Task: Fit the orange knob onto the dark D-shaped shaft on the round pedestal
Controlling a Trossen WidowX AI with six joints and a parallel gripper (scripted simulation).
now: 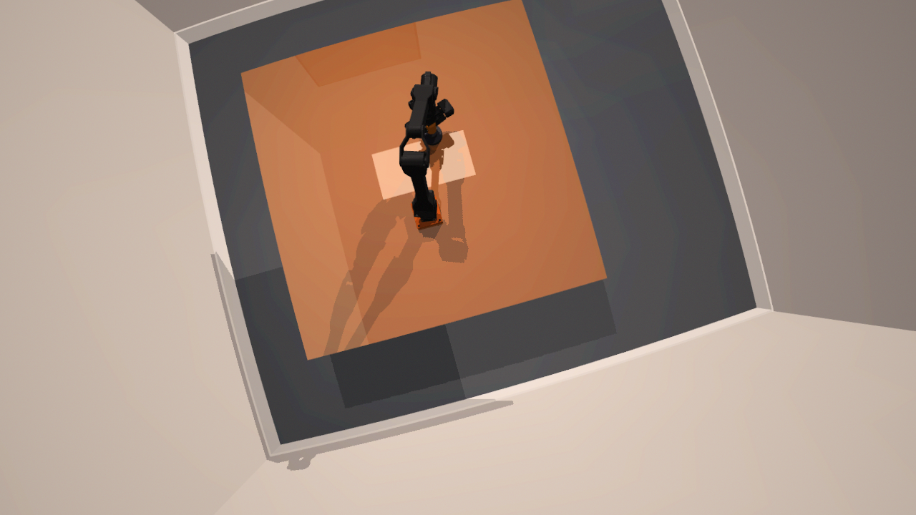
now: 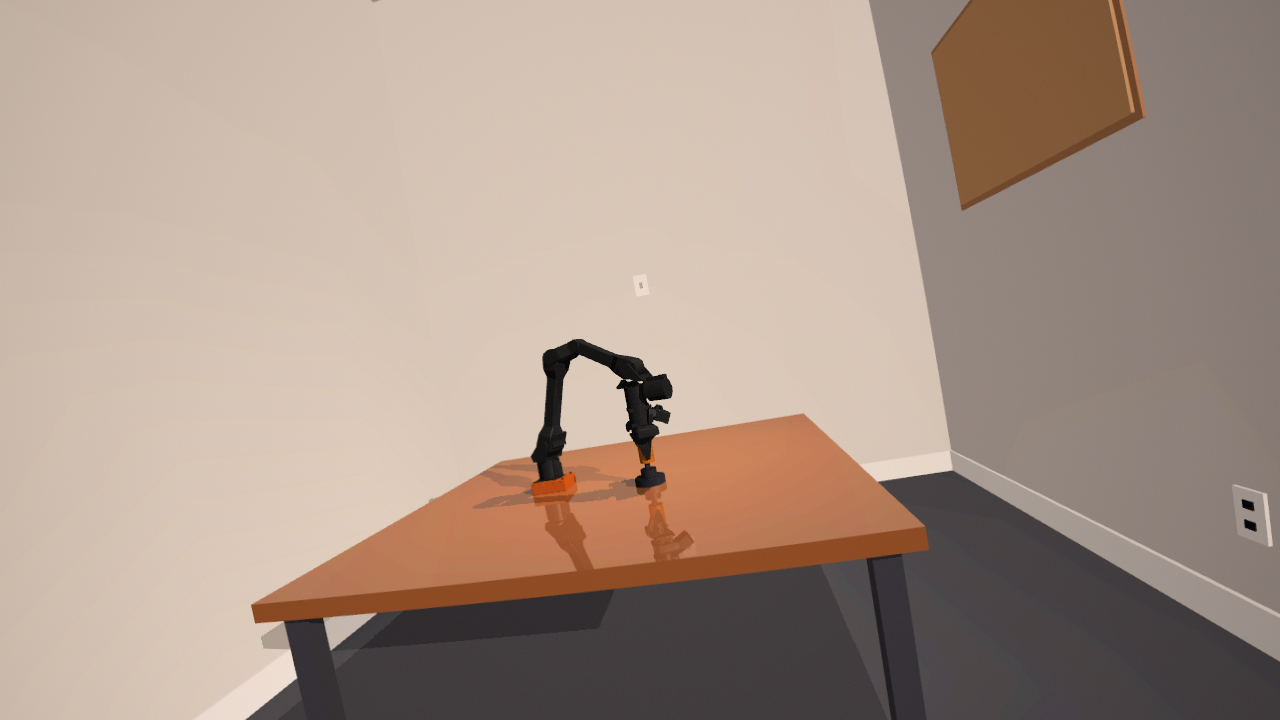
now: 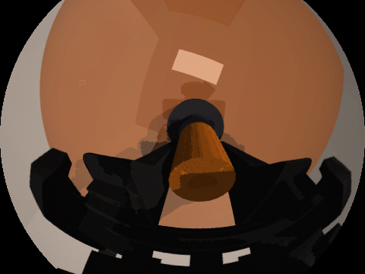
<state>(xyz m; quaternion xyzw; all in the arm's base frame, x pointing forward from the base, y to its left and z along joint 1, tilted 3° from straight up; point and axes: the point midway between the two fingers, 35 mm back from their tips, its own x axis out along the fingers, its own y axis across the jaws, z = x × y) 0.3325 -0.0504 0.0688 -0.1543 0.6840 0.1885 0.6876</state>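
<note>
Now: the dark round pedestal 40 mm below my gripper tip. Round my gripper tip: orange knob 20 mm above.
</note>
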